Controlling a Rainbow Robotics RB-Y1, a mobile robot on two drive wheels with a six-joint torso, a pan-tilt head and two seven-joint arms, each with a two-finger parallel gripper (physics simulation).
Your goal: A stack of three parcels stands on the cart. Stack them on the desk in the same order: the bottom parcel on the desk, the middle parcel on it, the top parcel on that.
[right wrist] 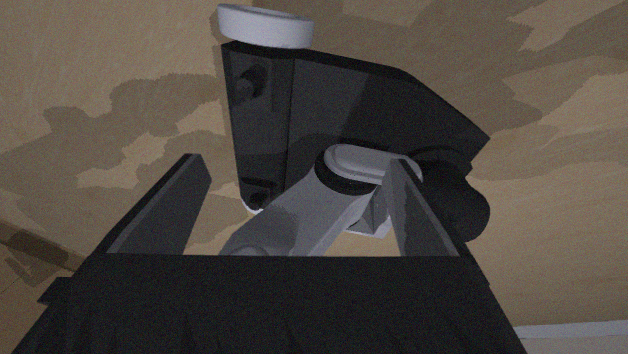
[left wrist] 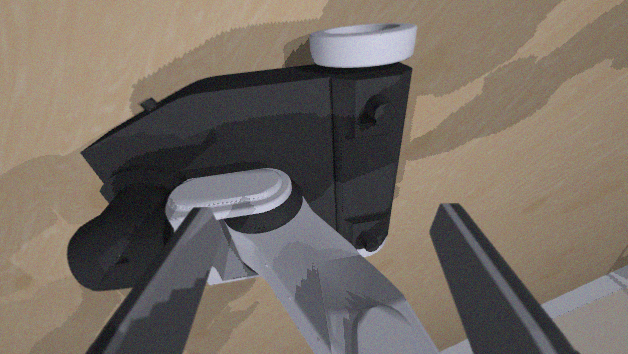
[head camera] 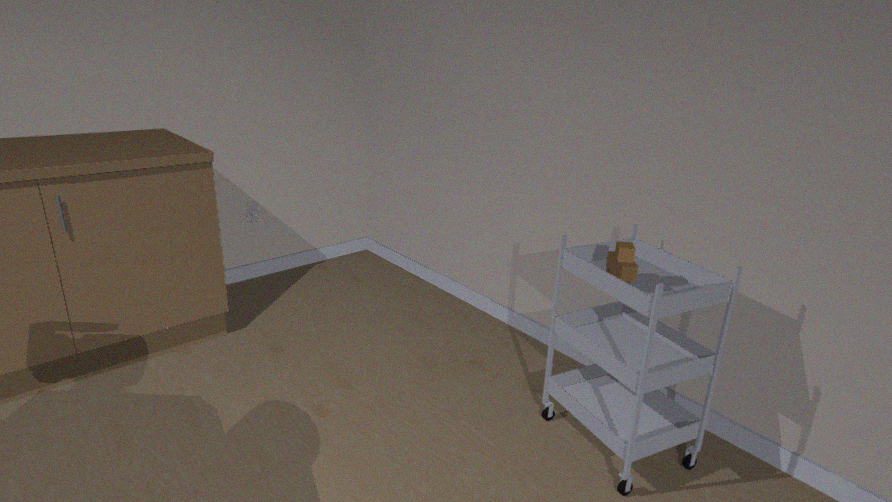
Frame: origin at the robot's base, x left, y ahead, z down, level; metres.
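Where they show: left gripper, fingertip midpoint: [left wrist: 322,219]; right gripper, fingertip midpoint: [right wrist: 297,169].
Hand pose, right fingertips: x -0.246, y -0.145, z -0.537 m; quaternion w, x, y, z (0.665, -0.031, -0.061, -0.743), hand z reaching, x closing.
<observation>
Each offset is from my right fingertips to the top centre of the thing. "spot": to the spot under its first point. Level surfaces: height alone.
Small orange-brown parcels @(dx -0.260, dy +1.826, dz -0.278 m) [head camera: 625,252] sit close together in the top tray of the white three-tier cart @(spot: dx -0.444, dy +1.689, dz -0.159 m) [head camera: 692,300], at the right of the head view. One sits higher than the others; they are too small to tell their exact order. The desk does not show in the head view. My left gripper [left wrist: 322,219] is open and empty, over the floor beside my own base. My right gripper [right wrist: 297,169] is open and empty too, on the other side of the base. Both are away from the parcels and do not show in the head view.
A wooden cabinet [head camera: 137,243] with a handle stands at the left of the head view. The cart stands close to the right wall [head camera: 499,124]. A white baseboard [head camera: 436,274] runs along the walls, which meet in a corner between cabinet and cart. Shadows fall on the floor @(dz +0.537 m) [head camera: 399,387].
</observation>
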